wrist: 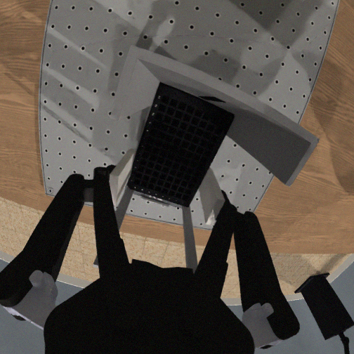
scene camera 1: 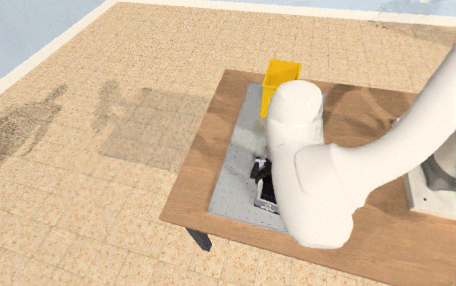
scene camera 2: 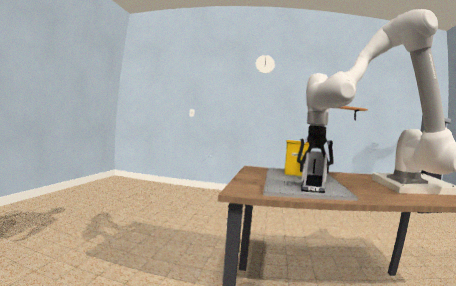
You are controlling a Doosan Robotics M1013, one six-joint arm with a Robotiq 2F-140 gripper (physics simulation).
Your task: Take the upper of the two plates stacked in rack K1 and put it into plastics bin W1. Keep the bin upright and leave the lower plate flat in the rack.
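Frame: origin at the arm's base, x ahead, y left, z up, level; centimetres.
Seen in the pictures: gripper, between the fingertips: (scene camera 1: 272, 190) (scene camera 2: 313, 181); arm's base, origin of its link: (scene camera 1: 448, 169) (scene camera 2: 406, 180).
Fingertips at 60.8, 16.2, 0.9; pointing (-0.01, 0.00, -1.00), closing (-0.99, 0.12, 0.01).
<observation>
Offsets run from my fingertips to a thing's top centre, as dx, dy, dz. Level surfaces: height alone.
Rack K1 {-0.5, -1.5, +11.8} (scene camera 1: 265, 204) (scene camera 2: 313, 189) (wrist: 270, 150) stands upright on the grey perforated board. The black upper plate (wrist: 180, 145) lies in it and looks level. The lower plate cannot be told apart. My gripper (scene camera 2: 315, 161) (wrist: 168, 168) points down over the rack, its pale pads at the plate's two long sides, near one end. It looks shut on the upper plate; contact is hard to see. In scene camera 1 one finger (scene camera 1: 257, 169) shows and the arm hides the rest. The yellow bin W1 {-0.9, -43.8, +14.6} (scene camera 1: 267, 100) (scene camera 2: 293, 159) stands upright behind the rack, partly hidden.
The grey board {dz -3.4} (scene camera 1: 227, 192) (scene camera 2: 280, 189) (wrist: 65, 130) lies on the wooden table {dz -4.7} (scene camera 1: 187, 200) (scene camera 2: 232, 192). The rack's high wall rises beside the plate and gripper. The arm's white base plate (scene camera 1: 425, 205) (scene camera 2: 430, 189) is at the right. An orange shelf (scene camera 2: 354, 108) shows behind the arm.
</observation>
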